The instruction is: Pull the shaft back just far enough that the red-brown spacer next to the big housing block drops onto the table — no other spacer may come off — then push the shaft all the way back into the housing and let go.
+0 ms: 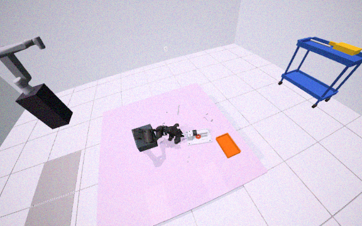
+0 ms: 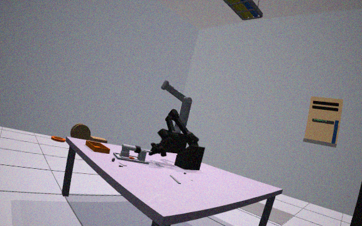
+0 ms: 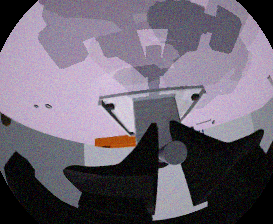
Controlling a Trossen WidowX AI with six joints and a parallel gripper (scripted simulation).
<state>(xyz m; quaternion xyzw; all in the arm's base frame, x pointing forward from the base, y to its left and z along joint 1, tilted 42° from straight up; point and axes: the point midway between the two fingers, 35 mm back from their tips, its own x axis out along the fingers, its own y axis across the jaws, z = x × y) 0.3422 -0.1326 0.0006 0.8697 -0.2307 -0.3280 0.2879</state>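
Right now the shaft is 5 cm ahead of my gripper tip, 1 cm to the right of it and 3 cm above it. From my gripper tip the other things lie so: orange tray (33 cm ahead, 21 cm to the right, 5 cm below).
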